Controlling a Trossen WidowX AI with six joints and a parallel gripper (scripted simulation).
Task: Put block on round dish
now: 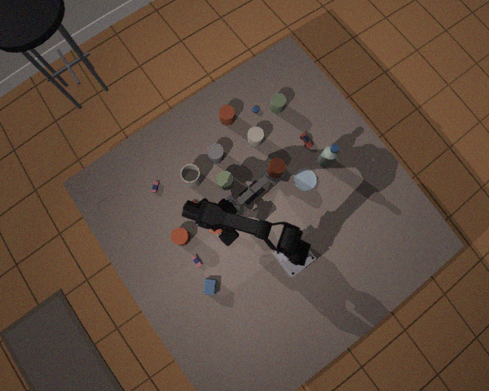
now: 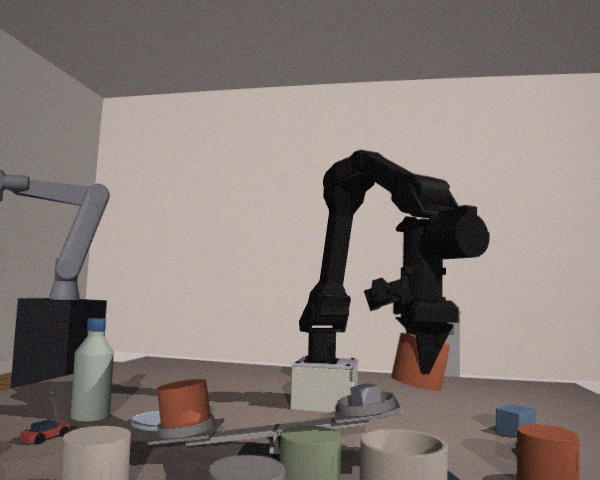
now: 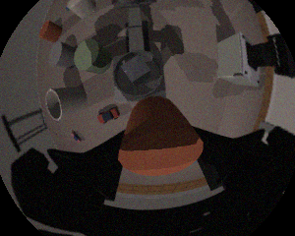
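Now: gripper tip 8 cm to the left of the grey block, 4 cm above it and 3 cm short of it. From my gripper tip the other things lie so: cream cup 35 cm to the right, 23 cm ahead, 9 cm below; grey cup 25 cm ahead, 16 cm to the right, 9 cm below; pale blue round dish 42 cm to the right, 12 cm below, 6 cm behind.
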